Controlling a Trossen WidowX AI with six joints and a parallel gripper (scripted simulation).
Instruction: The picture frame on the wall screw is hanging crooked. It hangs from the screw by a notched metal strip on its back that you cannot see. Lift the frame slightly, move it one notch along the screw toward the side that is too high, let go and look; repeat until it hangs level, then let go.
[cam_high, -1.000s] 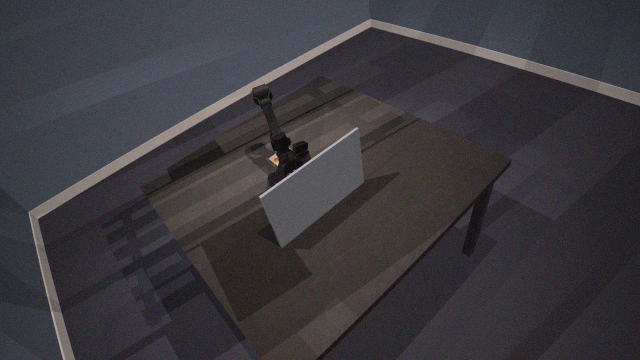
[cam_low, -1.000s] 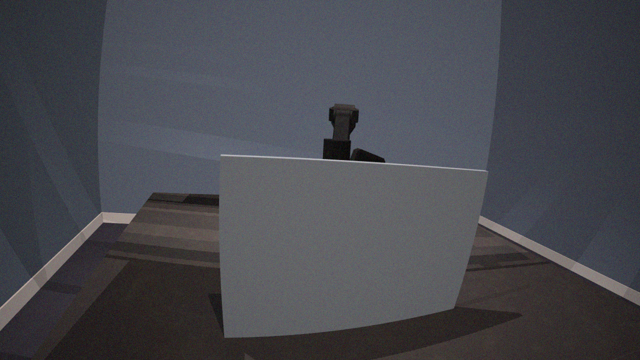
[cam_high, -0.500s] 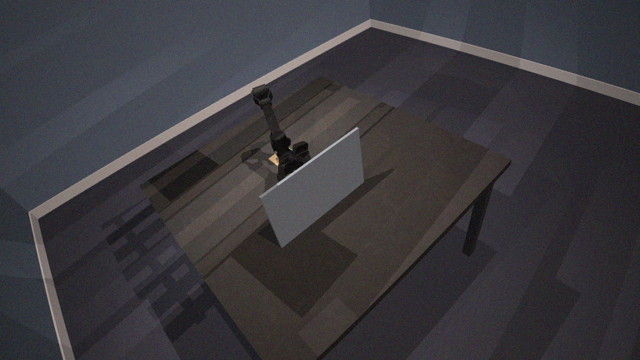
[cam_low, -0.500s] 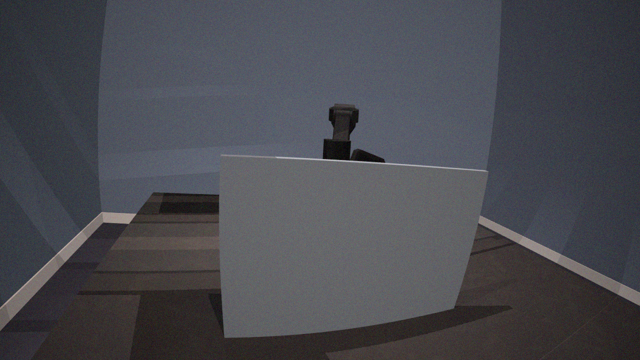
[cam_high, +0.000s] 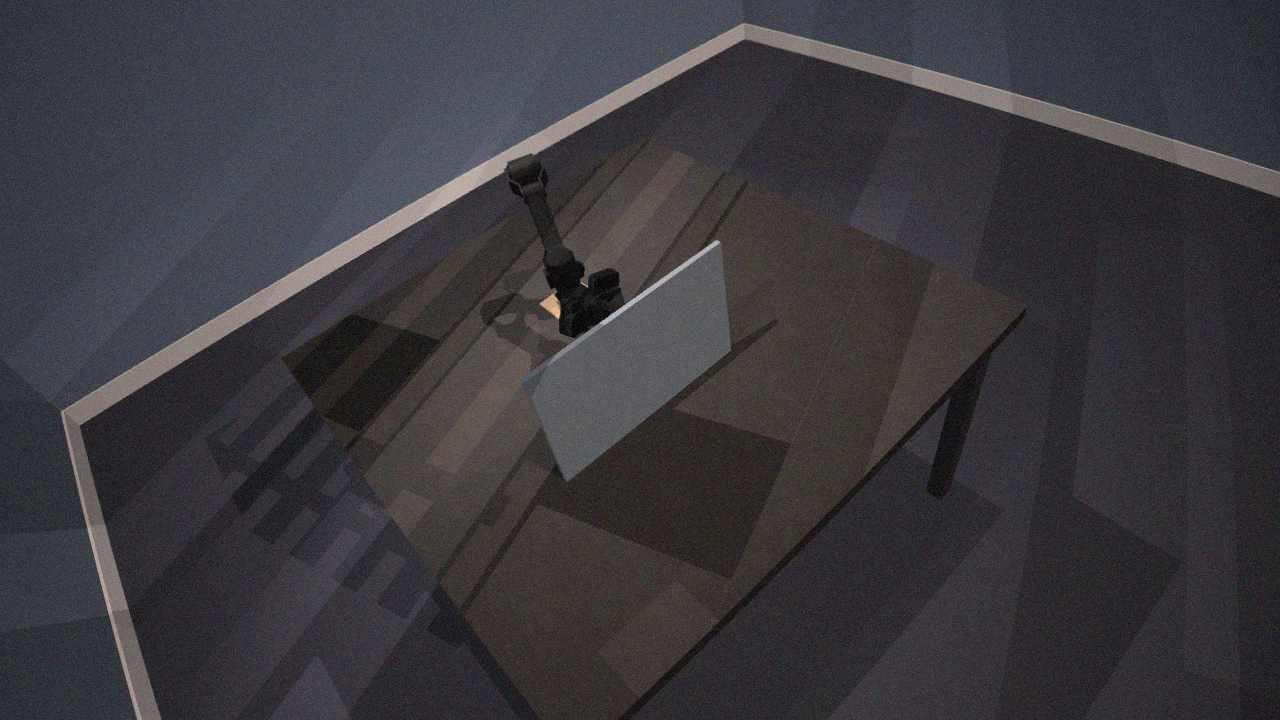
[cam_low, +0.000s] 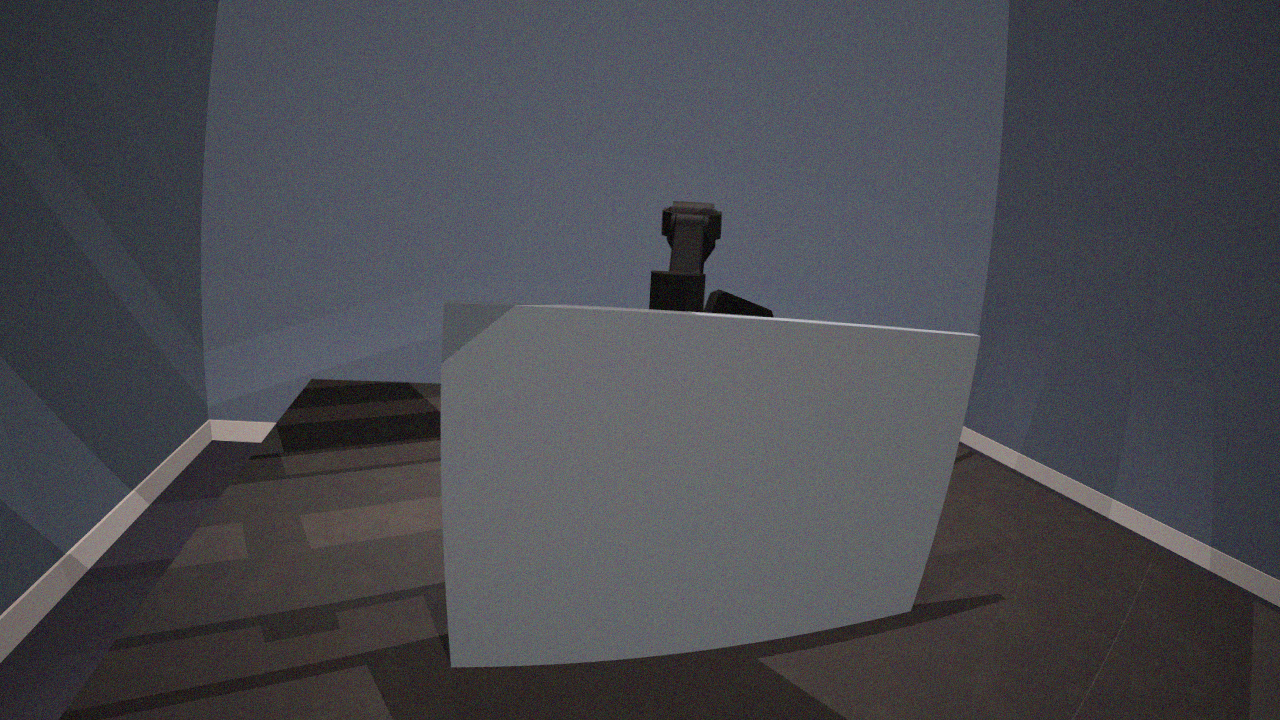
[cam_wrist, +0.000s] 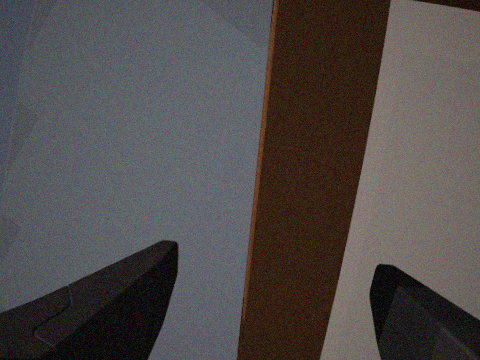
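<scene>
The wooden picture frame lies 50 mm below my gripper tip, 20 mm to the right of it and 10 mm ahead of it. From my gripper tip the other things lie so: grey wall panel: 60 mm below, 20 mm ahead.
</scene>
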